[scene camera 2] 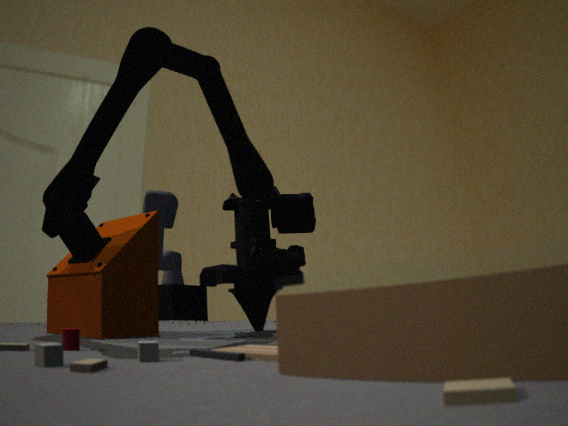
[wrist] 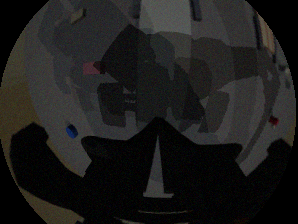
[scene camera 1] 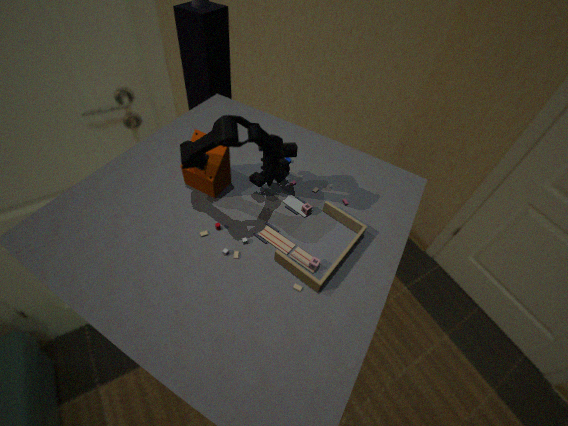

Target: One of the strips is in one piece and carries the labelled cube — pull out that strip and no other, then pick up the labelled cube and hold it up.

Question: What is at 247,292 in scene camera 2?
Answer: The gripper.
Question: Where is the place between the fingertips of the gripper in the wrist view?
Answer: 158,120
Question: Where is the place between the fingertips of the gripper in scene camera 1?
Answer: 269,185
